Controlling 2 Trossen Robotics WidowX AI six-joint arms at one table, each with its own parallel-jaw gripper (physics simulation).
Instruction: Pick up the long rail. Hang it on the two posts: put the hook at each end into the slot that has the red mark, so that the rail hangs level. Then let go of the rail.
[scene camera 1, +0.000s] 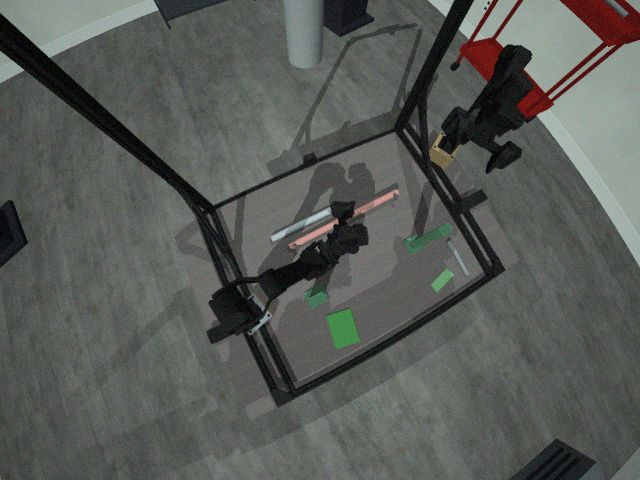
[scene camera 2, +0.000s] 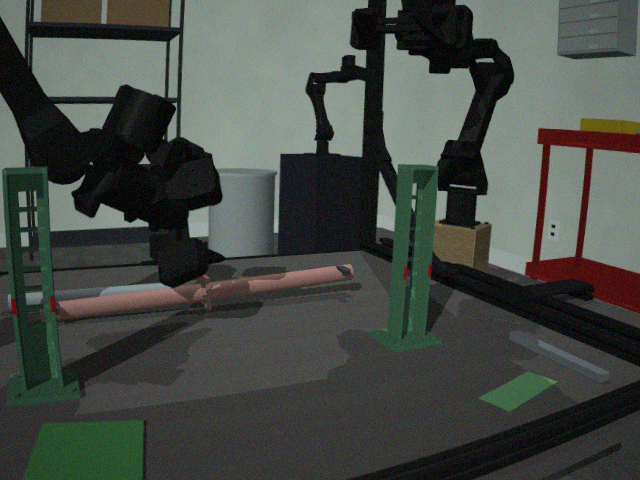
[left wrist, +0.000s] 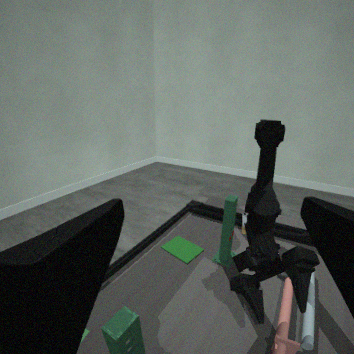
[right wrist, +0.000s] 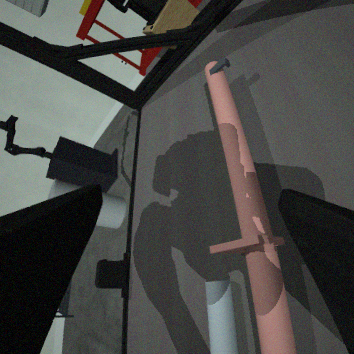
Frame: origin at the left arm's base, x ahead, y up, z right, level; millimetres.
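Where they show: left gripper, between the fingertips: (scene camera 1: 471, 161) (scene camera 2: 382, 13) (left wrist: 213, 206); right gripper, between the fingertips: (scene camera 1: 355, 213) (scene camera 2: 218, 228) (left wrist: 280, 318) (right wrist: 192, 195); left arm's base, origin of its link: (scene camera 1: 446, 145) (scene camera 2: 459, 223) (right wrist: 156, 12).
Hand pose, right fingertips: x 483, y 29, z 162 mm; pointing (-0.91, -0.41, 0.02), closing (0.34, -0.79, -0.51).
Observation:
Things, the pixels of their top centre, and the offset from my right fingertips. "*": a spot on its surface instead.
- long pink rail, centre of its top: (right wrist: 238, 241) (scene camera 2: 205, 275) (left wrist: 284, 339) (scene camera 1: 346, 215) dz +27, dx -1, dy -70 mm
- dark hook, a spot on its surface: (right wrist: 220, 66) (scene camera 2: 340, 269) * dz -90, dx -171, dy -73 mm
- left post, centre of its top: (scene camera 2: 25, 168) (scene camera 1: 317, 299) (left wrist: 231, 197) dz -44, dx +296, dy +99 mm
- right post, centre of its top: (scene camera 2: 418, 165) (left wrist: 119, 321) (scene camera 1: 445, 229) dz -251, dx -71, dy +99 mm
- shorter pale rod, centre of its top: (scene camera 2: 95, 288) (left wrist: 310, 298) (scene camera 1: 302, 223) dz +146, dx +106, dy -91 mm
- green panel, centre of its top: (scene camera 2: 85, 460) (left wrist: 181, 247) (scene camera 1: 343, 328) dz -183, dx +338, dy -113 mm
- grey bar, centre of its top: (scene camera 2: 556, 350) (scene camera 1: 458, 257) dz -431, dx -123, dy -106 mm
The long pink rail (scene camera 1: 379, 202) (scene camera 2: 294, 277) (left wrist: 285, 305) (right wrist: 232, 150) lies on the table, with a collar near its middle and a dark hook (scene camera 2: 343, 270) (right wrist: 220, 66) at its far end. Two green posts stand upright: the left post (scene camera 1: 316, 297) (scene camera 2: 46, 248) (left wrist: 228, 230) and the right post (scene camera 1: 428, 241) (scene camera 2: 426, 222) (left wrist: 125, 330). Both have red marks low on their sides in scene camera 2. My right gripper (scene camera 1: 350, 222) (left wrist: 280, 318) (right wrist: 192, 195) is open above the rail, which shows between its fingers in the right wrist view. My left gripper (left wrist: 213, 206) is open and raised, away from the rail.
A shorter pale rod (scene camera 1: 301, 225) (scene camera 2: 124, 290) (left wrist: 309, 315) (right wrist: 221, 320) lies beside the rail. A green panel (scene camera 1: 342, 329) (scene camera 2: 87, 449) (left wrist: 182, 249), a smaller green panel (scene camera 1: 442, 280) (scene camera 2: 516, 391) and a grey bar (scene camera 1: 458, 256) (scene camera 2: 560, 356) lie nearer the front. Black framing borders the table.

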